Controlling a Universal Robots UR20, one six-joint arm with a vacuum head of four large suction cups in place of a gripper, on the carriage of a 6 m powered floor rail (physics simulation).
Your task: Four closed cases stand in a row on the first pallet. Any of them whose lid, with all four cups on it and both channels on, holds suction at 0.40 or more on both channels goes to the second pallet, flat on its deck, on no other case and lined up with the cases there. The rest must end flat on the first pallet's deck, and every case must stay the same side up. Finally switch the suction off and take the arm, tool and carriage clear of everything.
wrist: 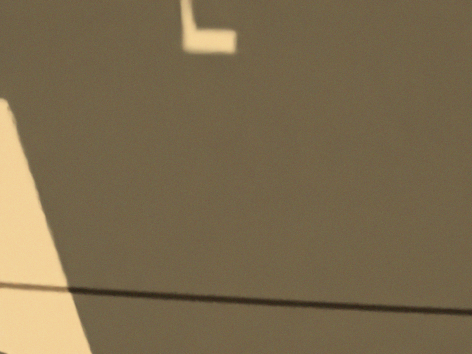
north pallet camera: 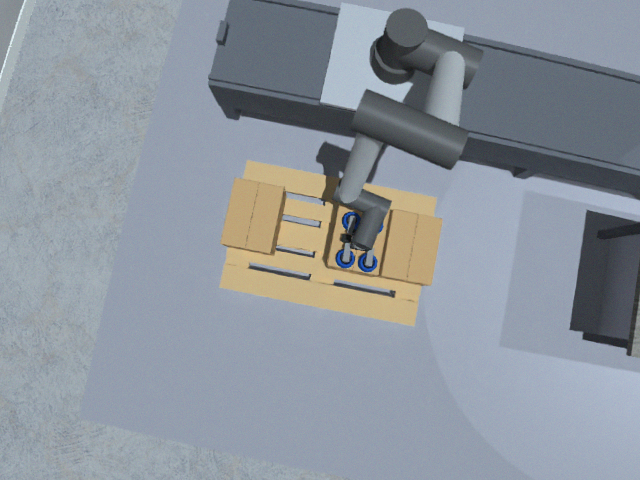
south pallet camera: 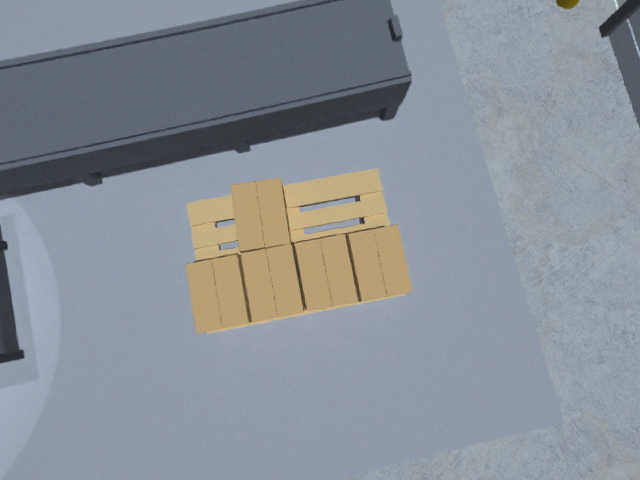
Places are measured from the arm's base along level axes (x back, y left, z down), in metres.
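Where they show: hand, tool point: (wrist: 236,252).
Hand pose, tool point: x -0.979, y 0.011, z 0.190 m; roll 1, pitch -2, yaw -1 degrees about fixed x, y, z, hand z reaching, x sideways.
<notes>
Things, the pixels of their centre, and the offset from my tool point. "spot": a spot on its surface instead.
- left end, surface spot: (north pallet camera: 253,215) spot: dx +0.031, dy -0.604, dz -0.012 m
- right end, surface spot: (north pallet camera: 411,246) spot: dx +0.038, dy +0.291, dz -0.011 m
- lid, body centre: (wrist: 308,94) (north pallet camera: 356,239) dx +0.029, dy -0.006, dz +0.104 m
On the first pallet (north pallet camera: 320,305) three closed cases lie flat in a row: one at the left end (north pallet camera: 253,215), one under the suction head (north pallet camera: 337,242), and one at the right end (north pallet camera: 411,246). The suction head (north pallet camera: 360,241) is down at the lid of the middle one, its blue cups within the lid's outline. That lid (wrist: 275,175) fills the wrist view very close, seam level, in shadow; whether suction holds cannot be seen. On the second pallet (south pallet camera: 336,188) one case (south pallet camera: 261,214) lies beside a row of several cases (south pallet camera: 326,271), seams parallel, with little or no gap.
The arm stands on the white carriage (north pallet camera: 346,67) on the dark rail (north pallet camera: 542,93) (south pallet camera: 206,77). A slatted deck stretch separates the left case from the middle one. The right case is close to the middle one. A dark frame (north pallet camera: 602,279) stands right of the first pallet.
</notes>
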